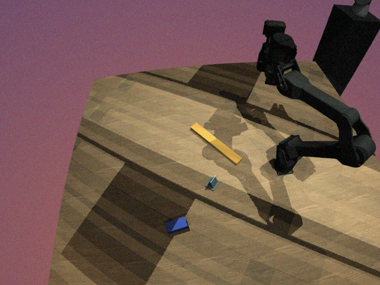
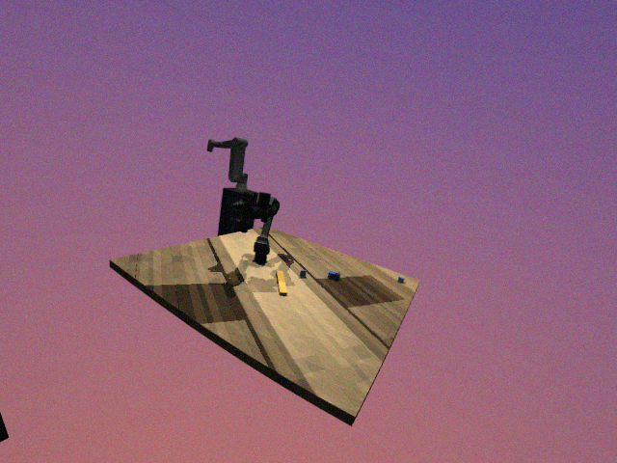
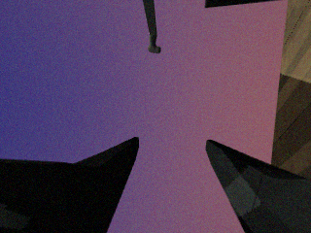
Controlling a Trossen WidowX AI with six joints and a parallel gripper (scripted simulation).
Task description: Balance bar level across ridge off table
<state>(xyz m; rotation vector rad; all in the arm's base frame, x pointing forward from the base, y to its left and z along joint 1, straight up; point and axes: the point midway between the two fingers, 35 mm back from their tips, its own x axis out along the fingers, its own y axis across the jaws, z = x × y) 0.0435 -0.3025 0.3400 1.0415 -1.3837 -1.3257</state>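
Right now my gripper tip is 330 mm above the bar, 210 mm to the right of it and 210 mm short of it. From my gripper tip the other things lie so: small blue cube (840 mm to the left, 700 mm ahead, 330 mm below); blue oblong block (510 mm to the left, 370 mm ahead, 330 mm below).
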